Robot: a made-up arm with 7 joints. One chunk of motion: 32 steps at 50 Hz.
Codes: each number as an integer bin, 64 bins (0 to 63) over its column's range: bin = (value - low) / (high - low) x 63, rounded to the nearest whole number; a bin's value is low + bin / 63 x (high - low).
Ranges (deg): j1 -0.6..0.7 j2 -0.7..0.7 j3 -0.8..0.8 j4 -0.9..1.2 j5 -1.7..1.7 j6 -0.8..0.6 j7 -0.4..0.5
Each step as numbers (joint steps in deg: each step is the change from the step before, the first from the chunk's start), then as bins.
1 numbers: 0.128 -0.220 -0.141 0.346 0.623 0.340 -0.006
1 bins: 35 22 26 37 43 51 28
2 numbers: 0.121 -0.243 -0.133 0.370 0.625 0.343 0.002
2 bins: 35 21 26 38 43 51 28
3 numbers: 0.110 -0.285 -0.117 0.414 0.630 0.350 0.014
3 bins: 34 19 27 39 43 52 29
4 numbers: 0.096 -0.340 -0.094 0.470 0.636 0.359 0.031
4 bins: 34 16 28 41 43 52 30
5 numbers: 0.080 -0.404 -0.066 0.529 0.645 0.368 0.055
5 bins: 33 13 29 43 43 53 32
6 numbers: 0.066 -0.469 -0.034 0.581 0.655 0.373 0.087
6 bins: 32 10 30 44 44 53 34
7 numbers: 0.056 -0.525 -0.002 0.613 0.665 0.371 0.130
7 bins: 32 8 31 45 44 53 37
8 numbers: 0.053 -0.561 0.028 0.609 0.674 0.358 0.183
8 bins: 32 6 33 45 44 52 41
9 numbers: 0.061 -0.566 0.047 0.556 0.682 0.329 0.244
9 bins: 32 6 33 44 44 51 45
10 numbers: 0.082 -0.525 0.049 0.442 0.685 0.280 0.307
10 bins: 33 8 33 40 44 49 49
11 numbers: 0.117 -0.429 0.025 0.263 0.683 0.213 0.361
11 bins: 35 12 32 35 44 46 53
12 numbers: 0.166 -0.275 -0.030 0.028 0.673 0.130 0.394
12 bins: 37 19 30 28 44 42 56
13 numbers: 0.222 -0.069 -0.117 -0.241 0.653 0.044 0.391
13 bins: 40 28 27 20 44 38 55
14 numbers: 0.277 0.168 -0.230 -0.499 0.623 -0.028 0.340
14 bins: 43 39 22 12 43 35 52
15 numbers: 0.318 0.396 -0.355 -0.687 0.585 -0.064 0.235
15 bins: 44 49 18 6 42 33 44
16 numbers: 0.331 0.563 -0.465 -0.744 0.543 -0.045 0.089
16 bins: 45 57 13 5 42 34 34
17 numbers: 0.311 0.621 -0.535 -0.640 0.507 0.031 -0.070
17 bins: 44 59 10 8 41 37 23
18 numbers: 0.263 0.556 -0.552 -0.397 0.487 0.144 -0.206
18 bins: 42 57 10 15 41 42 14
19 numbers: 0.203 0.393 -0.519 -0.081 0.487 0.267 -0.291
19 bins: 39 49 11 25 41 48 8
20 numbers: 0.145 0.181 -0.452 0.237 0.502 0.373 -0.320
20 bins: 36 40 14 34 41 53 6
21 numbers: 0.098 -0.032 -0.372 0.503 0.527 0.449 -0.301
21 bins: 34 30 17 42 41 56 7
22 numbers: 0.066 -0.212 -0.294 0.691 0.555 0.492 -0.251
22 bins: 32 22 20 48 42 58 10
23 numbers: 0.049 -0.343 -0.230 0.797 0.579 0.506 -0.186
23 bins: 31 16 22 51 42 59 15
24 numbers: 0.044 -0.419 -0.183 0.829 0.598 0.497 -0.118
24 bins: 31 13 24 52 43 58 20
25 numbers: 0.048 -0.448 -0.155 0.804 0.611 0.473 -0.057
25 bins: 31 11 25 51 43 57 24
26 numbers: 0.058 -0.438 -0.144 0.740 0.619 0.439 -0.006
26 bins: 32 12 26 49 43 56 28
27 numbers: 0.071 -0.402 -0.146 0.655 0.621 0.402 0.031
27 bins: 33 13 26 47 43 54 30
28 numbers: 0.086 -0.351 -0.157 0.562 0.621 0.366 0.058
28 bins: 33 16 25 44 43 52 32
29 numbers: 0.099 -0.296 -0.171 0.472 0.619 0.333 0.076
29 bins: 34 18 25 41 43 51 33
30 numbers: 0.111 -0.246 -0.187 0.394 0.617 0.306 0.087
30 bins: 34 20 24 39 43 50 34
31 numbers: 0.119 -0.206 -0.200 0.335 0.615 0.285 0.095
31 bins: 35 22 24 37 43 49 35
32 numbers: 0.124 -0.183 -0.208 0.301 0.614 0.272 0.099
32 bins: 35 23 23 36 43 48 35
